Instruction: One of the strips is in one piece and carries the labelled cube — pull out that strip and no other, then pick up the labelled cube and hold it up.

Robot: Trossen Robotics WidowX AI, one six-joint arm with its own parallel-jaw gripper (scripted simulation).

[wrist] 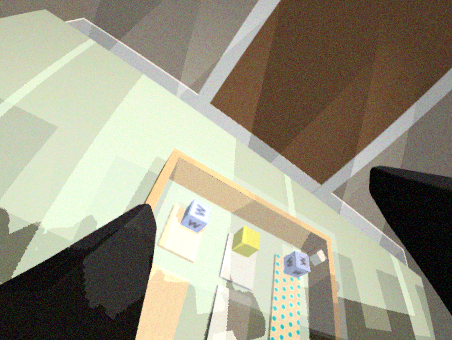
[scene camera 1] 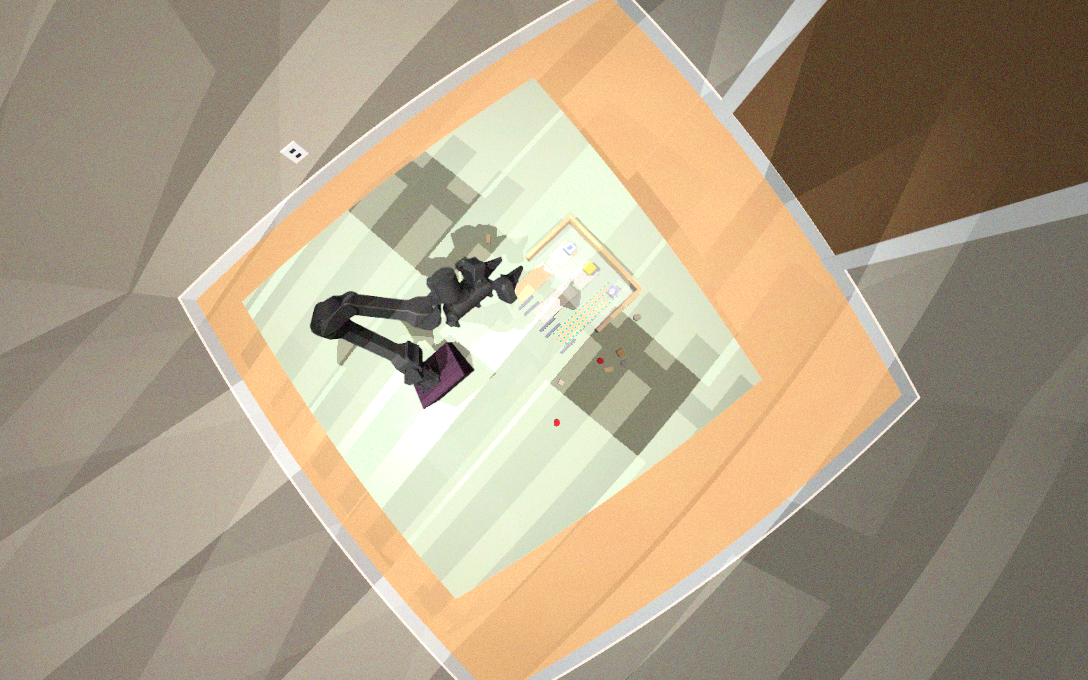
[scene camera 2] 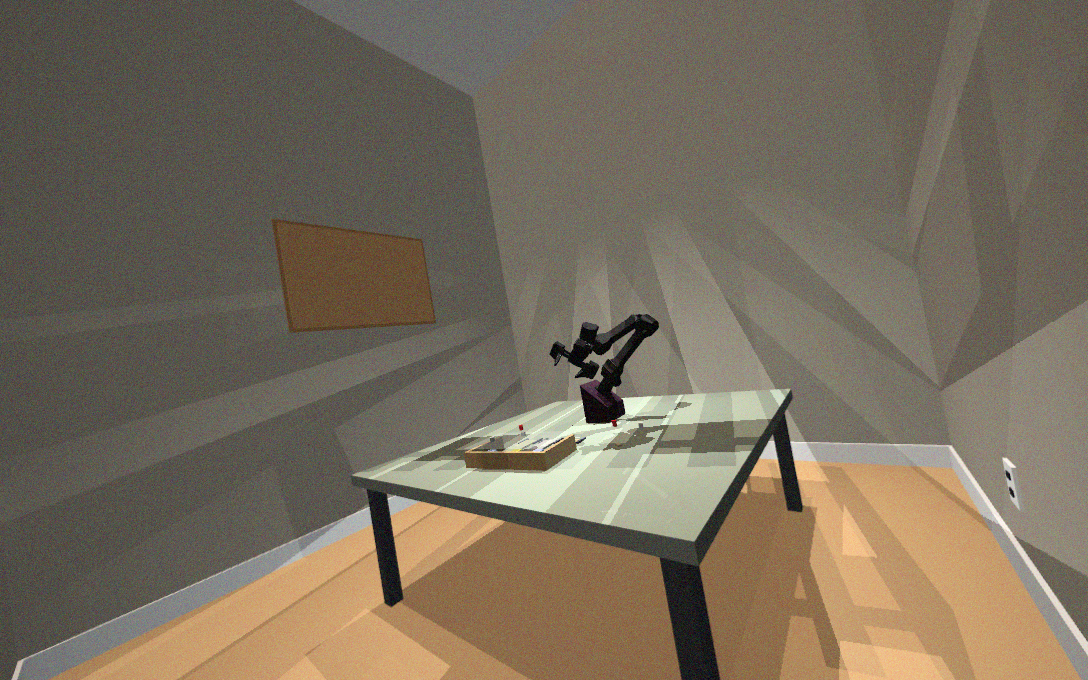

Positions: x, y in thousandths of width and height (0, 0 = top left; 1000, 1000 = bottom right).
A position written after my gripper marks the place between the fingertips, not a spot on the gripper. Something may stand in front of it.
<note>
My gripper (scene camera 1: 470, 386) is open, with nothing in its grasp.
My gripper shows as well in the wrist view (wrist: 583, 584) and in scene camera 2 (scene camera 2: 520, 546).
</note>
